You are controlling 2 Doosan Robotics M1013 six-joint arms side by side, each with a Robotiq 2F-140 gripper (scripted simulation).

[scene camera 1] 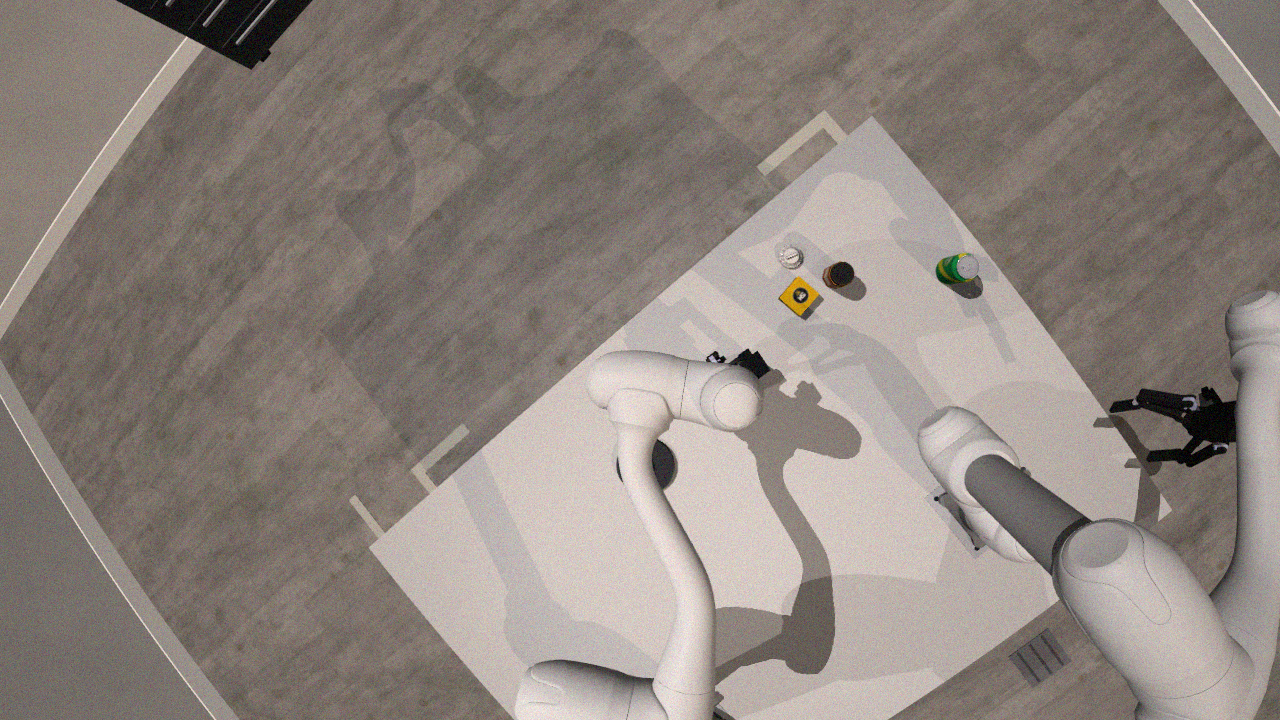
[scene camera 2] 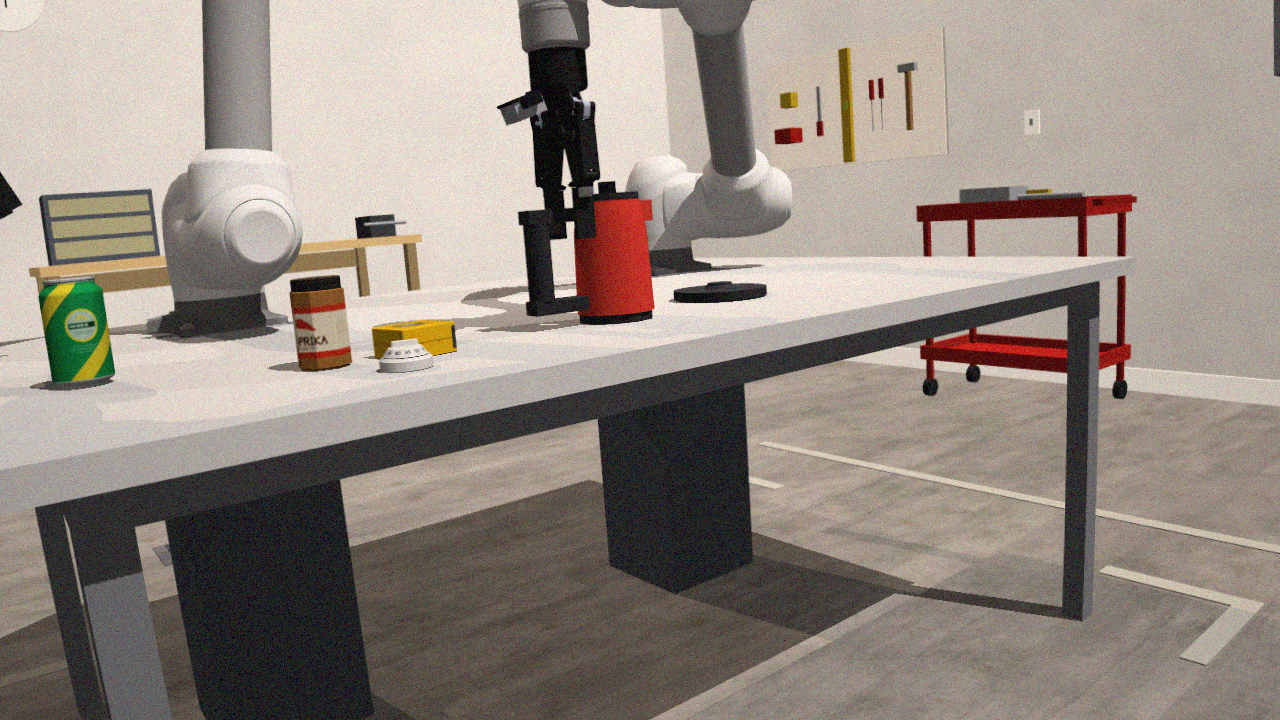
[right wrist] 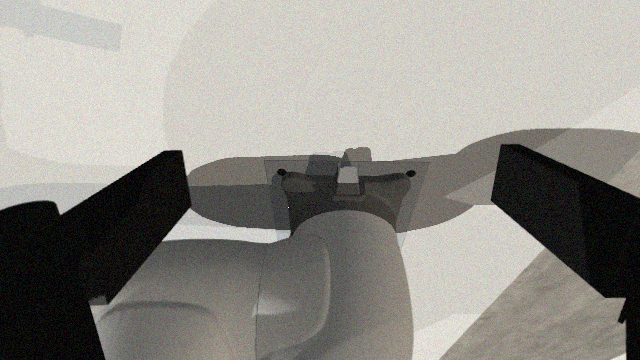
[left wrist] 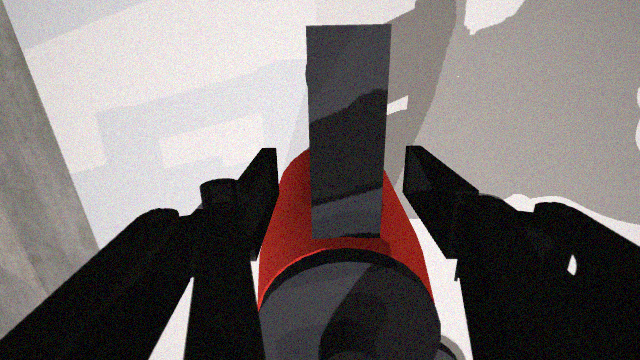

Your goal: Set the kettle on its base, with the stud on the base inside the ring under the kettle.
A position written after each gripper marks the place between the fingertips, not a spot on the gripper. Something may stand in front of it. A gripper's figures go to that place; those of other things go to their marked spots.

The left gripper (scene camera 2: pixel 571 238) is 120 cm from the lens. A round black base (scene camera 2: pixel 722 291): 138 cm from the lens. A red kettle (scene camera 2: pixel 613 276): 119 cm from the lens. A white dial timer (scene camera 2: pixel 408 355): 94 cm from the lens. A paprika jar (scene camera 2: pixel 318 307) is 101 cm from the lens. The marked spots on the red kettle and the white dial timer are 35 cm apart.
